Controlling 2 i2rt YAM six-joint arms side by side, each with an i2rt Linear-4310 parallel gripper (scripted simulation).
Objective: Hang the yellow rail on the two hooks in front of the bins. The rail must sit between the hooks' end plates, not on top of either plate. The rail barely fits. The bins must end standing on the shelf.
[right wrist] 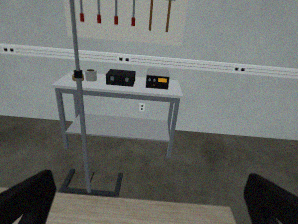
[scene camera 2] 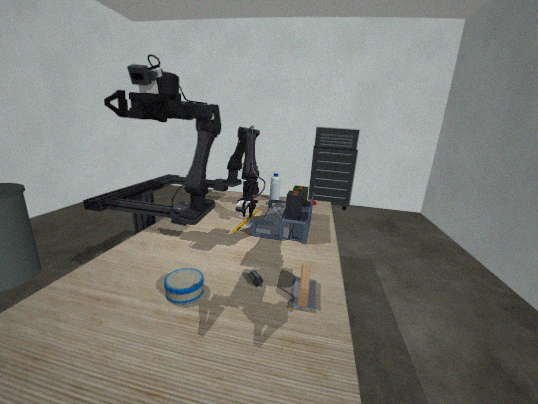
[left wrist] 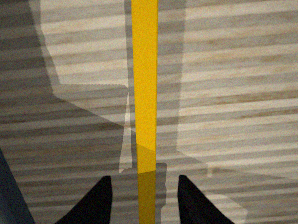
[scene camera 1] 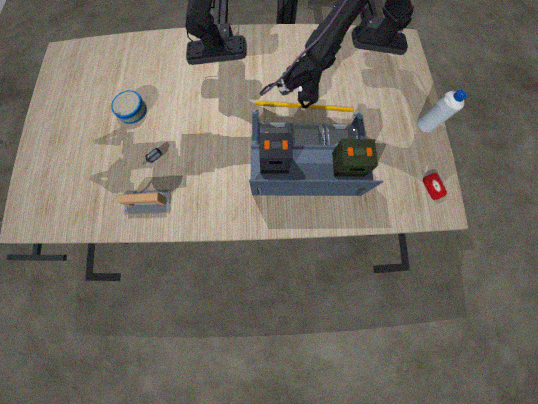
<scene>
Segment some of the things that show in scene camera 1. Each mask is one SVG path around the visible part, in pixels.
A blue-rimmed tin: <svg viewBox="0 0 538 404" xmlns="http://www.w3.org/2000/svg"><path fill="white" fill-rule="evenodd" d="M123 91L113 99L111 104L112 112L126 124L137 123L143 119L147 112L146 103L137 92L132 90Z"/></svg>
A blue-grey shelf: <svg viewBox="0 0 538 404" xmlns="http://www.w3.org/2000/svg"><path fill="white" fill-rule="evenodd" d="M355 112L353 115L354 120L351 124L358 131L358 139L366 139L363 114ZM251 110L252 145L251 179L249 179L252 196L362 196L383 183L383 180L373 180L372 171L365 177L334 176L332 152L336 146L293 145L293 158L288 174L261 174L259 145L253 145L260 144L261 123L259 123L259 111Z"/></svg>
A wooden-handled float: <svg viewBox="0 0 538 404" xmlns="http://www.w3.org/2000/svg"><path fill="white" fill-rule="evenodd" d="M171 189L126 191L125 194L119 194L118 203L124 205L124 214L170 212Z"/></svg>
</scene>
